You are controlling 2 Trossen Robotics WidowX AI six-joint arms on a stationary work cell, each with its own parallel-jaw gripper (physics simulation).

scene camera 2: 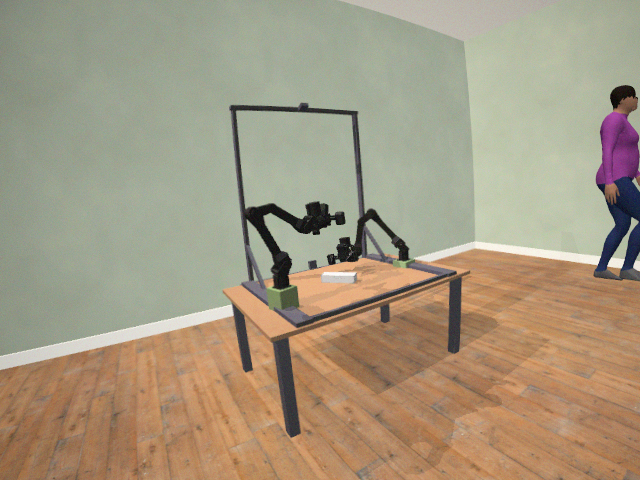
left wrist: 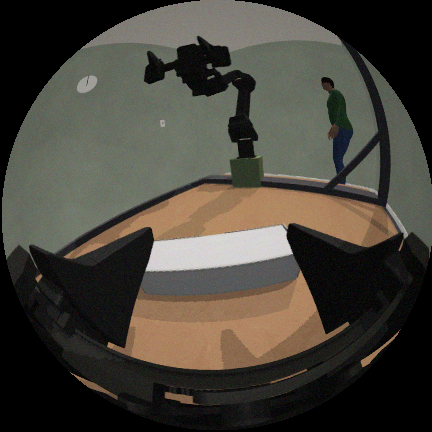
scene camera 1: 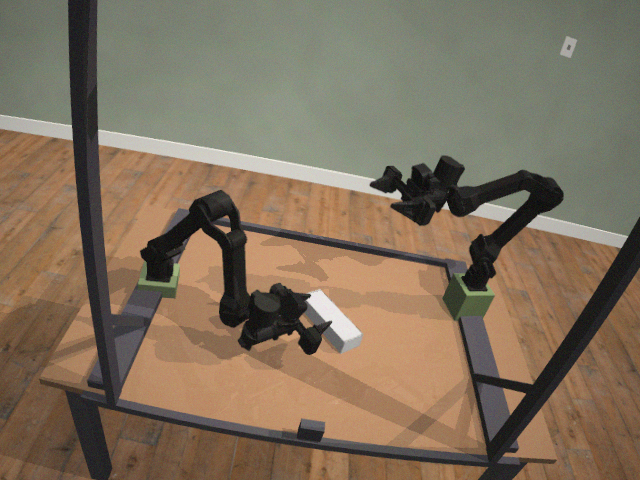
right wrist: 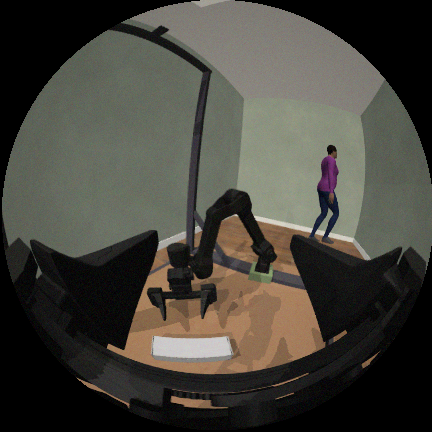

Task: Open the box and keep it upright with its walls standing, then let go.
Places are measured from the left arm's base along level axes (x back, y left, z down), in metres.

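Where they show: left gripper, fingertip midpoint: (scene camera 2: 338, 261) (left wrist: 221, 232) (scene camera 1: 320, 308) (right wrist: 182, 319); right gripper, fingertip midpoint: (scene camera 2: 334, 215) (left wrist: 171, 42) (scene camera 1: 380, 194) (right wrist: 227, 240); left arm's base, origin of the base link: (scene camera 2: 403, 259) (scene camera 1: 159, 273) (right wrist: 261, 268); right arm's base, origin of the base link: (scene camera 2: 281, 286) (left wrist: 246, 156) (scene camera 1: 474, 284).
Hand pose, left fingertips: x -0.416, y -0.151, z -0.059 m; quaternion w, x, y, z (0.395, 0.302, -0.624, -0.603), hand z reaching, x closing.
Note:
Each offset is from my left fingertips to the top centre of the thing. Level surfaces: height alone.
A long, low white box @[dx -0.044, dy +0.041, dz +0.054 m] (scene camera 1: 334, 323) (scene camera 2: 339, 277) (left wrist: 220, 250) (right wrist: 192, 346) lies closed and flat on the table, its top face smooth and its side grey in the left wrist view. My left gripper (scene camera 1: 320, 309) (left wrist: 221, 232) (right wrist: 182, 319) is open and empty, a little above the table beside the box's long side; its fingertips point toward the box, and in the left wrist view the box shows between them. My right gripper (scene camera 1: 382, 194) (left wrist: 171, 42) (right wrist: 227, 240) is open and empty, raised high above the table and well apart from the box.
The wooden table @[dz +0.098 m] (scene camera 1: 206, 377) (scene camera 2: 310, 294) has a dark frame rail (scene camera 1: 336, 243) around its top. Upright frame posts (scene camera 1: 85, 155) (scene camera 2: 358, 155) stand at its side. A small dark block @[dx +0.043, dy -0.308, dz +0.041 m] (scene camera 1: 311, 429) sits on the near rail in scene camera 1. Green bases (scene camera 1: 467, 299) (scene camera 2: 282, 297) carry the arms.

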